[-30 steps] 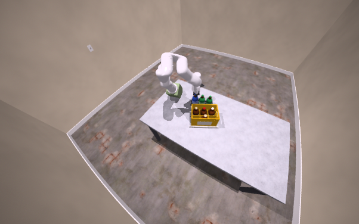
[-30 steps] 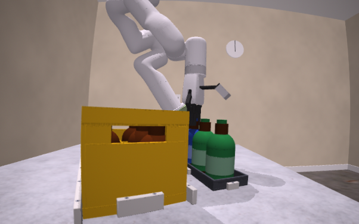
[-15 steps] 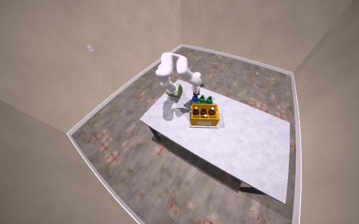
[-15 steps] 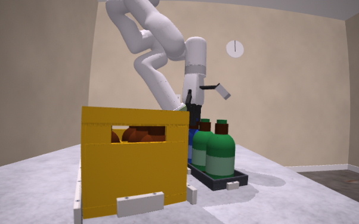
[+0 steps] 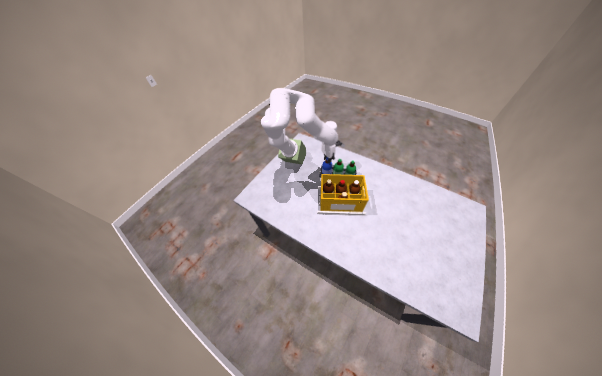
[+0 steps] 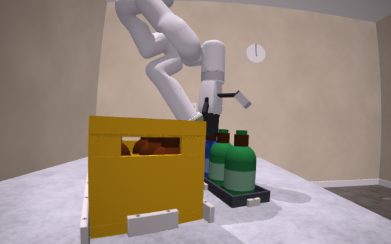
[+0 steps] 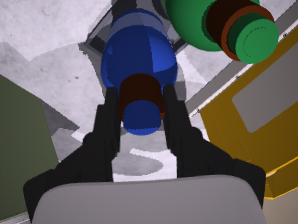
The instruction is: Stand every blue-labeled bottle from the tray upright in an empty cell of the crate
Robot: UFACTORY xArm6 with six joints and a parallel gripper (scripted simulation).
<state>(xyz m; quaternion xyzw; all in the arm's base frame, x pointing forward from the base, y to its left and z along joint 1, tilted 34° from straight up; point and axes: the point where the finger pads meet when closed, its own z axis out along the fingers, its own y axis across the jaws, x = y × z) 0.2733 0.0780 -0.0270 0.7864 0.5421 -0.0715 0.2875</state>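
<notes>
My hand is 7 cm above the blue-labeled bottle. From my hand the other things lie so: dark tray 14 cm below, 8 cm ahead, 3 cm to the left; then yellow crate 20 cm ahead, 18 cm to the right, 7 cm below.
</notes>
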